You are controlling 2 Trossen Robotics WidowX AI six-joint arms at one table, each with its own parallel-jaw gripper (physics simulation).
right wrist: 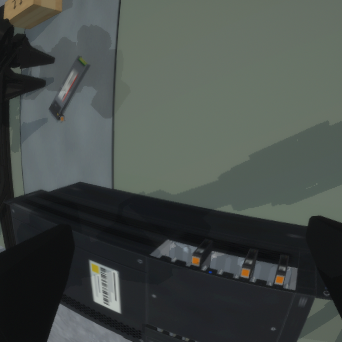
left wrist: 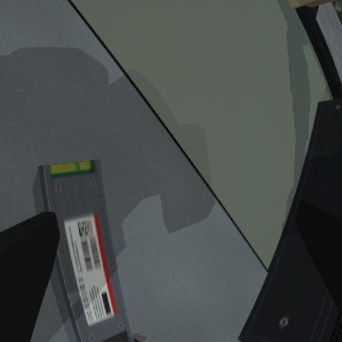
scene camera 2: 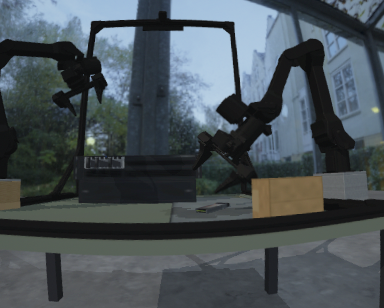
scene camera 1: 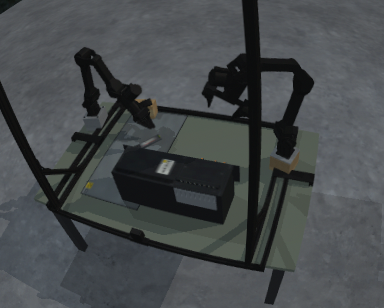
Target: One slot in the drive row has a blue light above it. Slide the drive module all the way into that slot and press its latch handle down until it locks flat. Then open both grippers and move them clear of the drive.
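Frame: origin at the left arm's base, x right, y ahead, z up, level; centimetres.
Seen in the pictures: left gripper, fingertip midpoint: (right wrist: 49,70) (left wrist: 180,220) (scene camera 2: 203,180) (scene camera 1: 153,128); right gripper, fingertip midpoint: (right wrist: 194,234) (scene camera 2: 88,109) (scene camera 1: 220,112); left arm's base at its link origin: (scene camera 2: 338,172) (scene camera 1: 93,112); right arm's base at its link origin: (scene camera 1: 285,151).
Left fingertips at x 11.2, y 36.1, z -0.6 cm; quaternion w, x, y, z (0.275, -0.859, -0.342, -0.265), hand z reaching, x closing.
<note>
Offsets run from my left fingertips to a thing's middle. "spot": to the spot under its first point. Level surfaces: height alone.
The drive module @(dx +2.6, dy -3.0, dz -7.3 cm) (scene camera 1: 150,142) (scene camera 2: 212,207) (left wrist: 90,270) (right wrist: 70,87) lies flat, label up, on the grey mat @(dz -7.8 cm) (scene camera 1: 107,175) (right wrist: 95,145). The black chassis @(dx +32.3, dy +16.6, dz +0.8 cm) (scene camera 1: 150,192) (scene camera 2: 137,185) (left wrist: 280,295) (right wrist: 210,305) stands beside it. In the right wrist view, its drive row shows three orange-tipped handles; a small blue light @(spot: dx +26.9, dy +28.9, dz +9.2 cm) (right wrist: 210,272) is between the first and second, by an open slot. My left gripper (scene camera 1: 150,117) (scene camera 2: 206,179) (left wrist: 180,220) (right wrist: 49,70) is open and empty above the mat near the module. My right gripper (scene camera 1: 222,110) (scene camera 2: 88,108) (right wrist: 194,234) is open and empty, high above the table behind the chassis.
A wooden block @(dx -19.0, dy -10.6, dz -3.8 cm) (scene camera 2: 287,196) (right wrist: 40,12) stands at the table edge near the left arm. Another wooden block (scene camera 1: 285,162) (scene camera 2: 10,194) is at the right arm's base. A black frame post (scene camera 1: 251,135) rises at the right in scene camera 1.
</note>
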